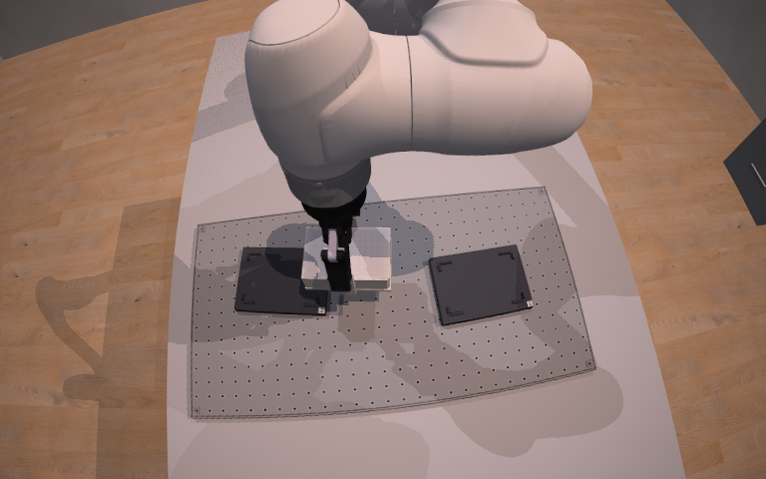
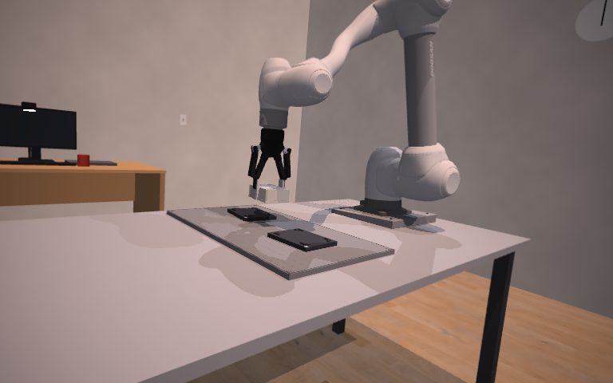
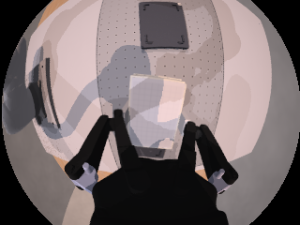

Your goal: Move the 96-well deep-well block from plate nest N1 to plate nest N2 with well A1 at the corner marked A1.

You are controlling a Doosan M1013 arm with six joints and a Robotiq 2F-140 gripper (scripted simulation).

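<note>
Now: hand 12 cm to the left of the plate nest N2 and 10 cm above it. From my hand the other things lie so: 96-well deep-well block (1 cm below); then plate nest N1 (22 cm to the left, 10 cm below).
</note>
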